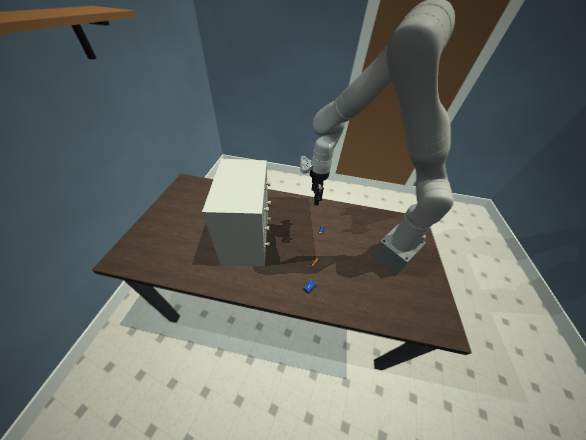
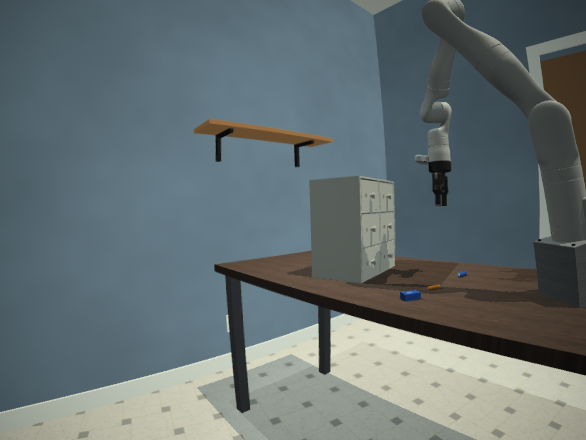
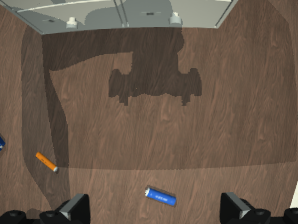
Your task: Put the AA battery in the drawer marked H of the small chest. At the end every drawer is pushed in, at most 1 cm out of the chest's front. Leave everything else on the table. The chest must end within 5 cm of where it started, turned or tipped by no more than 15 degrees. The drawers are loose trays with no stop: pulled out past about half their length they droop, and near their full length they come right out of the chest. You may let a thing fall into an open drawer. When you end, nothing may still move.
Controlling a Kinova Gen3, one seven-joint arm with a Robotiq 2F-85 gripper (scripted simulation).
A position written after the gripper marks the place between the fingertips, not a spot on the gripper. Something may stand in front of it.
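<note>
Gripper (image 2: 441, 206). Chest (image 2: 335, 203), (image 1: 233, 210).
</note>
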